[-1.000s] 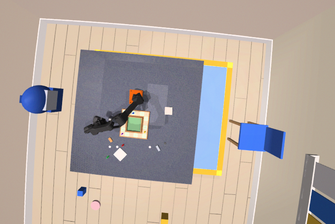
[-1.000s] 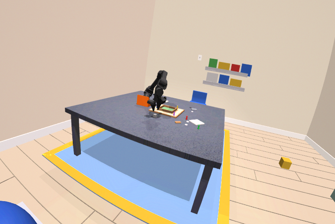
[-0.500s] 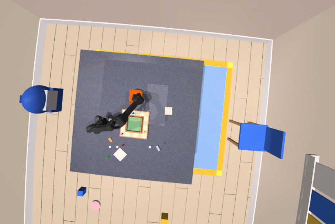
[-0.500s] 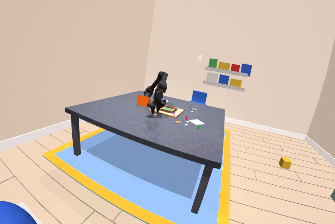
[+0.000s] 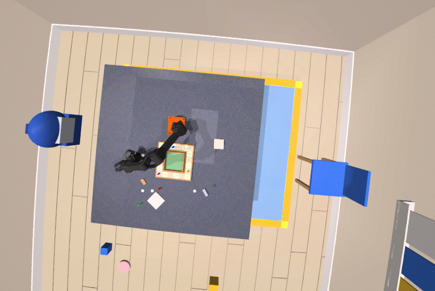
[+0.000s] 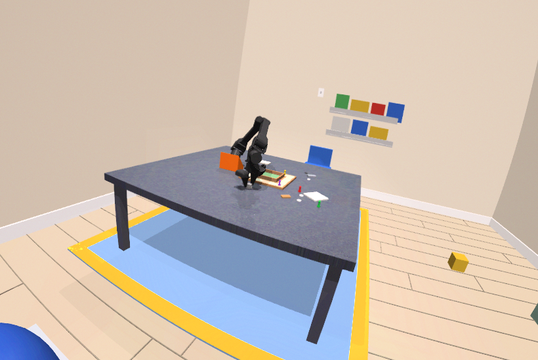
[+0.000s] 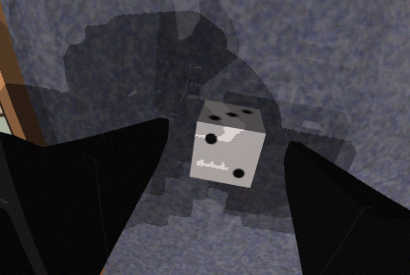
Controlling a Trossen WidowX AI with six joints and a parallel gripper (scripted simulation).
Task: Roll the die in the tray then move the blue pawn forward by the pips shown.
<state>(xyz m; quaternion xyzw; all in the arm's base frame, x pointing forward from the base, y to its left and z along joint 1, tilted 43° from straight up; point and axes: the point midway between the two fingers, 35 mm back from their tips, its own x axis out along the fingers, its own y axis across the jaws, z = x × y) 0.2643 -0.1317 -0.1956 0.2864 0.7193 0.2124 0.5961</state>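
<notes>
The blue pawn lies 220 mm to the left of my gripper tip, 110 mm behind it and 20 mm above it. Also, from my gripper tip: white die right at my gripper tip; purple pawn 150 mm to the left, 120 mm ahead, 20 mm above; small orange block 210 mm ahead, 30 mm to the left, 10 mm below.
</notes>
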